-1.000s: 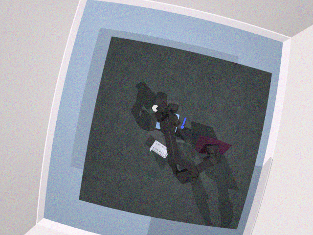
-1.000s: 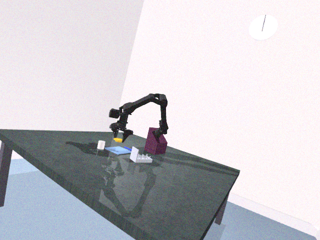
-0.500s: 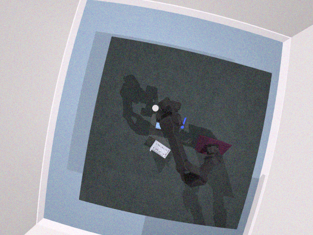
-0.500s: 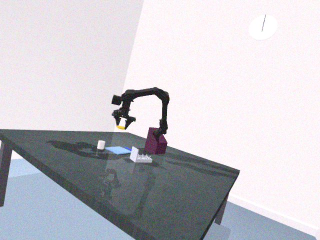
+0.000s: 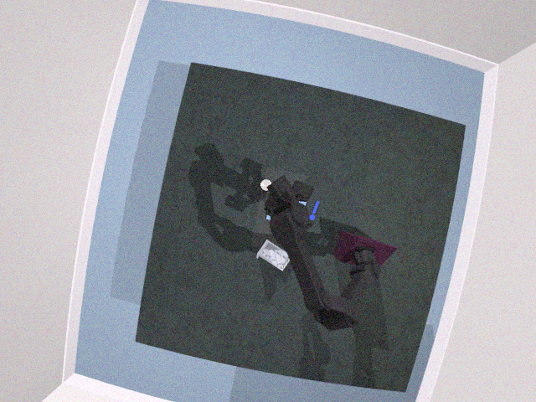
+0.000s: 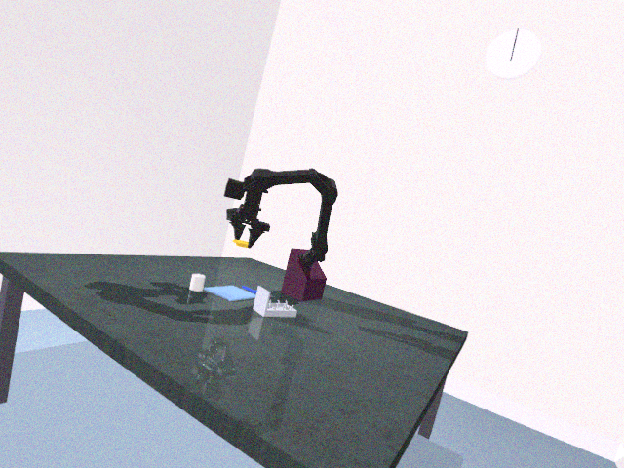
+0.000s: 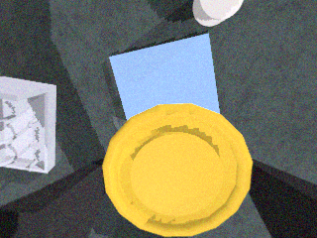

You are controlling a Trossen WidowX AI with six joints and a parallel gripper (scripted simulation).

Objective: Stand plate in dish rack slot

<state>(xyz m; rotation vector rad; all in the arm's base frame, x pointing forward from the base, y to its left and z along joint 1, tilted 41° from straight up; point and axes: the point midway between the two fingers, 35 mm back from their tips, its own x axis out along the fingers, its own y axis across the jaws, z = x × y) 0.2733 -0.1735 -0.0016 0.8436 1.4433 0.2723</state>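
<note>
My gripper tip is 20 cm to the right of the dish rack, 16 cm above it and 3 cm short of it. Round my gripper tip: white cup: 16 cm below, 9 cm to the right, 9 cm ahead; then yellow plate: 1 cm above; then blue utensil: 18 cm below, 12 cm behind, 1 cm to the left.
</note>
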